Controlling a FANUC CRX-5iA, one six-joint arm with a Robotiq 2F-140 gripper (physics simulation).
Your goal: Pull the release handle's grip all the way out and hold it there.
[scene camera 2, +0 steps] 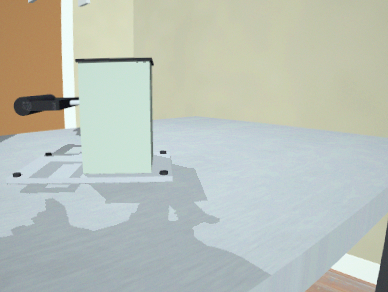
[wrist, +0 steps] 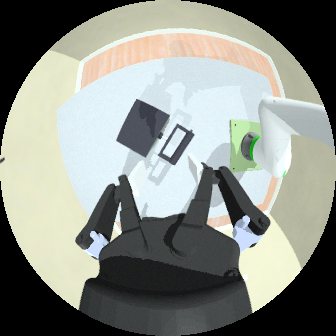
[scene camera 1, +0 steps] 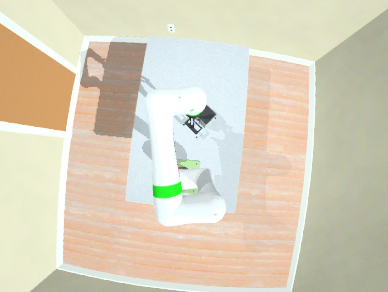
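The release handle's black rectangular grip [scene camera 2: 34,105] [wrist: 183,148] sticks out sideways from the pale green box [scene camera 2: 116,117], with a short light rod showing between them. The box's dark lid [wrist: 142,127] [scene camera 1: 207,114] shows from above. My gripper [wrist: 165,163] [scene camera 2: 58,1] is partly open, with nothing between its pale fingertips. It hangs above the level of the box top and of the grip; in the second scene view two fingertip ends show at the top edge. In the first scene view the arm's wrist partly covers the gripper and the handle.
The box stands on a light base plate [scene camera 2: 50,180] with black bolts, on the grey table [scene camera 1: 200,65] [scene camera 2: 300,175]. The arm's green mounting plate [wrist: 236,157] [scene camera 1: 189,164] is on the table to the right in the wrist view. The white arm [scene camera 1: 162,145] [wrist: 274,145] reaches over the table.
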